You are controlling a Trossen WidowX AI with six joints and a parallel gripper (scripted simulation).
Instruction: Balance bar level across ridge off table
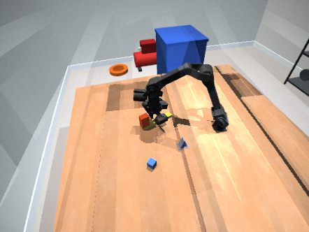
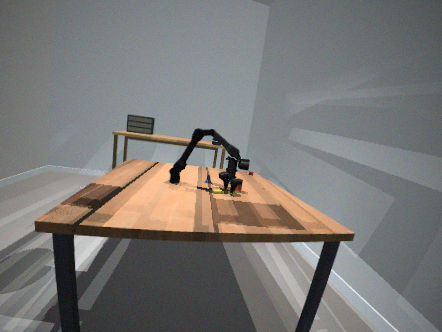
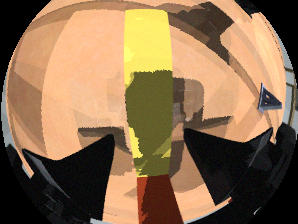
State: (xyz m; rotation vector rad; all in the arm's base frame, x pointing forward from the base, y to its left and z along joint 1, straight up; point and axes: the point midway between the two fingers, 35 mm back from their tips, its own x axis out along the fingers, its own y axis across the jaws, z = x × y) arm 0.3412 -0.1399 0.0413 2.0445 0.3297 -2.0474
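My gripper tip is now 100 mm past the dark ridge, 200 mm to the right of it and 20 mm below it. Round my gripper tip: small red piece: 400 mm ahead, 640 mm to the left, 10 mm above; small blue cube: 80 mm ahead, 270 mm to the left, 10 mm above.
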